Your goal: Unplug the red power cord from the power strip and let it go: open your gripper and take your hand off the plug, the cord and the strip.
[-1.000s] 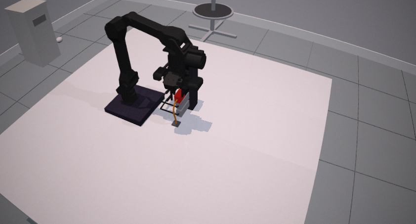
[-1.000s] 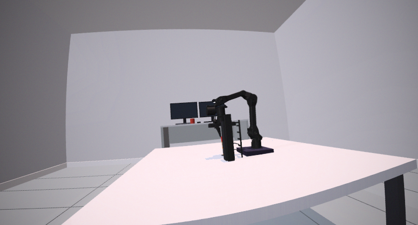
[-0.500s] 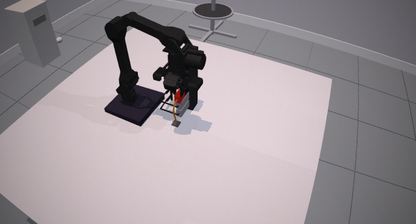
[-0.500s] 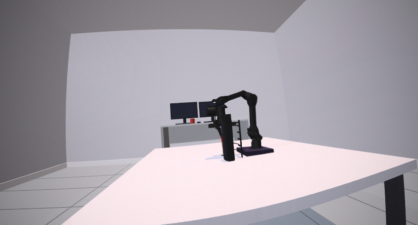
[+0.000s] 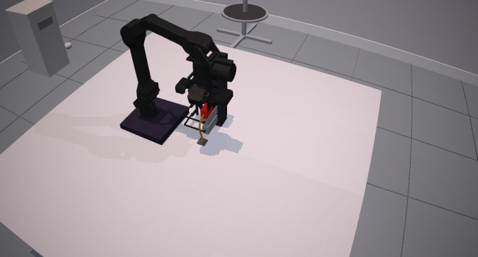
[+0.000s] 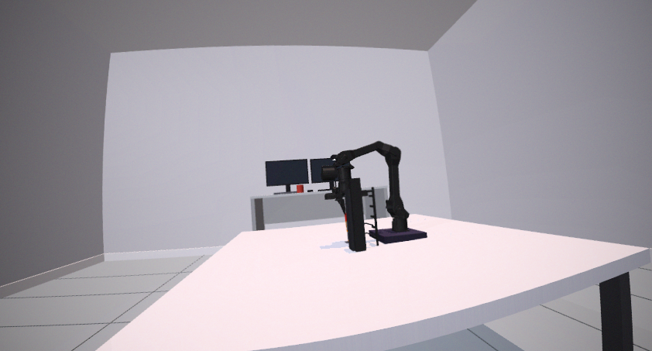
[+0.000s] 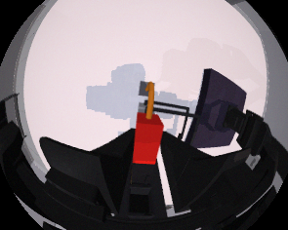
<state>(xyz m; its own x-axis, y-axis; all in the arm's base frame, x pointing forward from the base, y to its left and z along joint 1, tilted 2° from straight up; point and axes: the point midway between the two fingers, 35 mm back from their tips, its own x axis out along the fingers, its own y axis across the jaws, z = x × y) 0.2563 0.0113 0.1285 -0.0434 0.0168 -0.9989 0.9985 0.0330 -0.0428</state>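
My gripper tip is 3 cm to the right of the red plug. The rest, counted from my gripper tip: grey foot (13 cm below, 3 cm to the right).
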